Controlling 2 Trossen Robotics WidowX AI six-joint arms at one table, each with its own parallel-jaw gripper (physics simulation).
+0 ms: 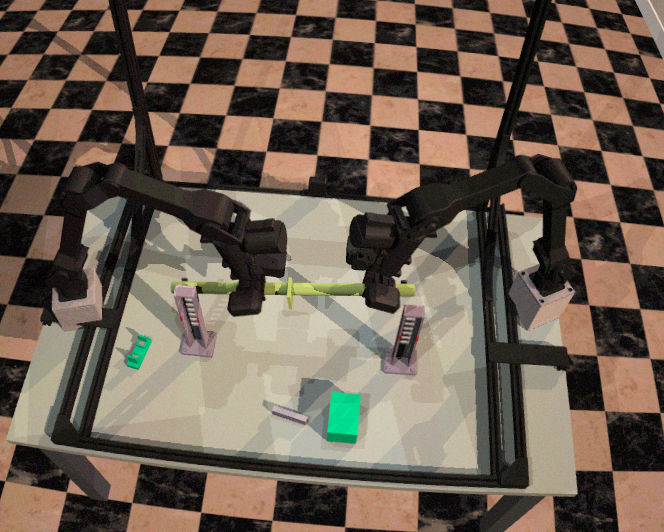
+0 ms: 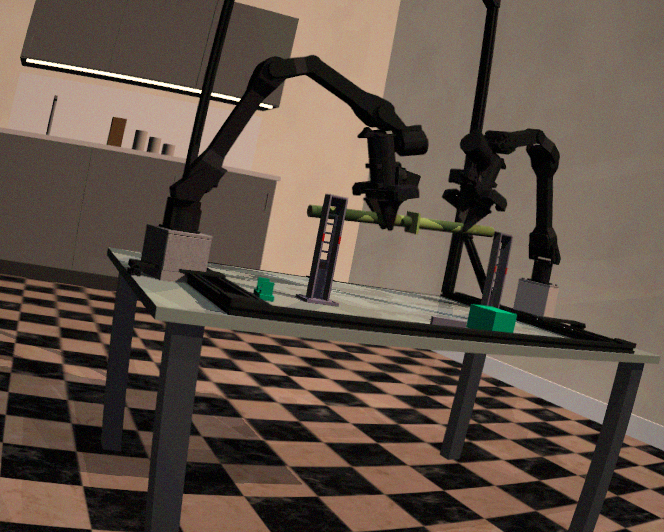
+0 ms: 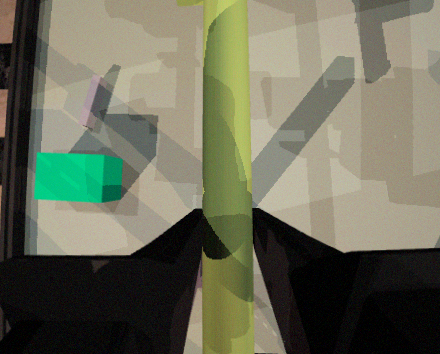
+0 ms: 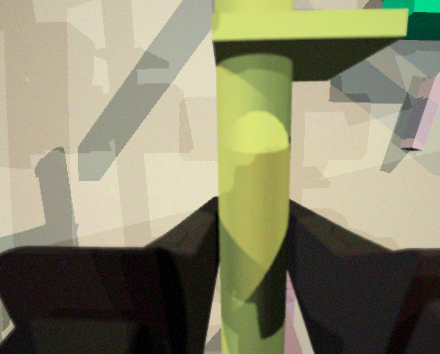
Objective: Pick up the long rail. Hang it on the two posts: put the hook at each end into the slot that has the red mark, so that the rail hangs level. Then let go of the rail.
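Places are measured from the left arm's base along level axes (x ahead, y left, z up), in centimetres.
Pixels of known places: left gripper, fingertip midpoint: [image 1: 364, 291] [image 2: 460, 230] [image 3: 226, 216]; right gripper, fingertip midpoint: [image 1: 264, 294] [image 2: 386, 229] [image 4: 248, 205]; left arm's base, link origin: [image 1: 546, 281] [image 2: 539, 282]; right arm's base, link origin: [image 1: 73, 288] [image 2: 178, 229].
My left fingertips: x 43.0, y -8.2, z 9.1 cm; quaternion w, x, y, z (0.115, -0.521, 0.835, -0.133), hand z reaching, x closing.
For each thing: its middle in the pictures, then the offset to it from my left fingertips.
- long yellow-green rail, body centre: [image 4: 264, 57] [image 1: 290, 290] [image 2: 410, 222] dx +13.3, dy -5.9, dz -0.6 cm
- pink post, body centre: [image 2: 326, 248] [image 1: 192, 319] dx +33.2, dy -12.2, dz -9.3 cm
- green block, body centre: [image 3: 81, 177] [image 1: 343, 417] [image 2: 491, 320] dx +10.8, dy +16.8, dz -17.6 cm
- small pink bar, body centre: [image 4: 422, 115] [image 3: 93, 102] [image 2: 448, 323] [image 1: 290, 415] dx +20.6, dy +11.5, dz -19.1 cm
- green bracket, body centre: [image 2: 264, 288] [image 1: 138, 350] dx +46.6, dy -14.7, dz -18.4 cm
The long yellow-green rail [image 1: 332, 288] [image 2: 443, 224] [image 3: 227, 125] [image 4: 255, 185] is held in the air, roughly level, behind the two posts. One pink post [image 1: 185, 290] [image 2: 318, 266] stands at the left, the other post [image 1: 414, 311] [image 2: 489, 282] at the right, each with red marks partway up. The rail is near the height of the post tops, apart from the marked slots. My left gripper [image 1: 381, 296] [image 2: 467, 226] [image 3: 226, 216] is shut on its right part. My right gripper [image 1: 247, 299] [image 2: 387, 221] [image 4: 248, 205] is shut on its left part. The end hooks cannot be made out clearly.
A green block [image 1: 343, 416] [image 2: 491, 319] [image 3: 75, 177] and a small pink bar [image 1: 289, 414] [image 3: 92, 101] lie at the front of the table. A green bracket [image 1: 138, 351] [image 2: 264, 289] lies left of the left post. A black frame [image 1: 277, 464] borders the work area.
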